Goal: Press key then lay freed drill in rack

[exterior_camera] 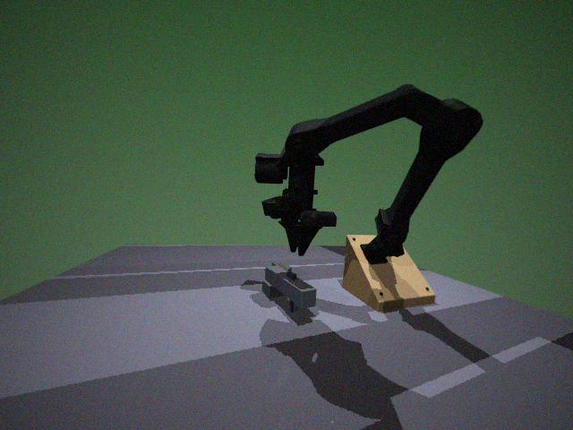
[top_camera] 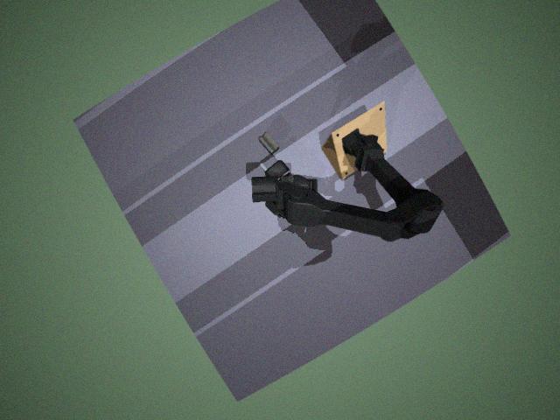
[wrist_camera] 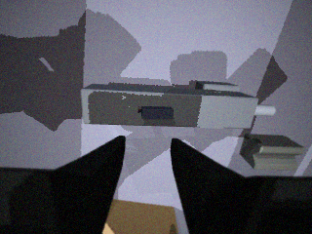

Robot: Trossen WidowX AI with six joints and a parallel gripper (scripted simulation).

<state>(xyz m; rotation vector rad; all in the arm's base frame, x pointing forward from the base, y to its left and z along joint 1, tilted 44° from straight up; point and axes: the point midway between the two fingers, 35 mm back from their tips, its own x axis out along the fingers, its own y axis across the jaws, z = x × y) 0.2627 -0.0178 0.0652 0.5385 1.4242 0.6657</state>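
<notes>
My gripper tip is now 9 cm to the left of the drill, 8 cm above it and 1 cm short of it. Round my gripper tip: dark key 8 cm below, 1 cm ahead; grey-olive block 20 cm to the right, 11 cm below, 5 cm behind; dark block 9 cm below, 3 cm to the right, 1 cm ahead.
</notes>
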